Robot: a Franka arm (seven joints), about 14 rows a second.
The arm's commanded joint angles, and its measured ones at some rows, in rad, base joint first. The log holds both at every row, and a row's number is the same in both.
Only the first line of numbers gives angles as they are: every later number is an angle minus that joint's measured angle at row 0.
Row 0, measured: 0.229, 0.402, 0.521, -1.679, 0.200, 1.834, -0.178
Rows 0 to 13, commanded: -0.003, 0.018, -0.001, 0.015, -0.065, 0.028, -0.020; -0.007, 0.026, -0.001, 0.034, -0.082, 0.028, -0.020; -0.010, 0.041, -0.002, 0.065, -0.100, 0.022, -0.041; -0.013, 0.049, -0.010, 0.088, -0.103, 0.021, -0.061; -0.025, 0.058, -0.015, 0.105, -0.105, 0.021, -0.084; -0.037, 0.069, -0.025, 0.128, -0.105, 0.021, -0.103; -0.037, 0.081, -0.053, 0.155, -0.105, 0.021, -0.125; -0.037, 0.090, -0.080, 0.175, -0.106, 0.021, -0.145; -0.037, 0.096, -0.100, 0.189, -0.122, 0.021, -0.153; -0.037, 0.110, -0.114, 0.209, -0.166, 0.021, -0.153; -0.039, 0.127, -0.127, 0.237, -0.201, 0.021, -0.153; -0.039, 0.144, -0.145, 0.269, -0.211, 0.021, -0.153; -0.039, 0.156, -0.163, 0.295, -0.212, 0.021, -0.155; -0.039, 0.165, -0.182, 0.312, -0.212, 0.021, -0.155
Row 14, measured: -0.049, 0.116, -0.153, 0.227, -0.183, 0.030, -0.141
